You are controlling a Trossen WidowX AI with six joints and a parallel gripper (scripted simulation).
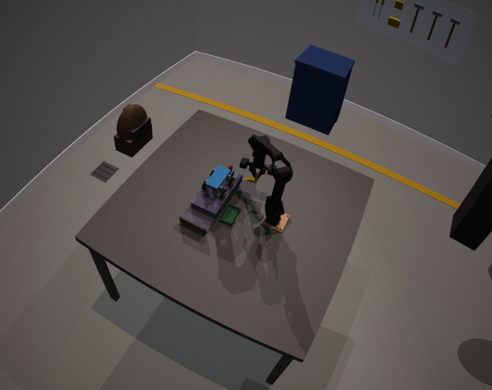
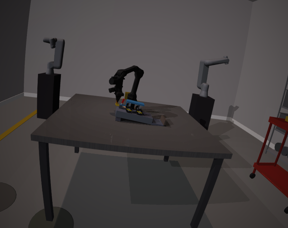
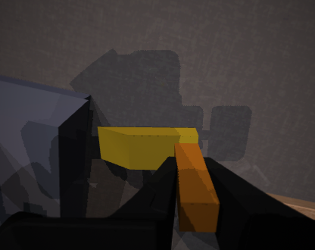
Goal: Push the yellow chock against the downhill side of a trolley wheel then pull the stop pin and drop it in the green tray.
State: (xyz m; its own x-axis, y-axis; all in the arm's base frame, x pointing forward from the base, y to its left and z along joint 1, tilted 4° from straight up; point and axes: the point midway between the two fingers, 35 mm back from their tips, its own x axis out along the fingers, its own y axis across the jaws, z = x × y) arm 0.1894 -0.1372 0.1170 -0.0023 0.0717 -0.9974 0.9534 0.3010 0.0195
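My gripper tip is 130 mm short of the red-headed stop pin, 50 mm to the right of it and 20 mm below it. Also, from my gripper tip: grey ramp: 160 mm to the left, 140 mm ahead, 60 mm below; blue trolley: 150 mm to the left, 140 mm ahead, 10 mm above; yellow chock: 20 mm ahead, 10 mm to the left, 10 mm below.
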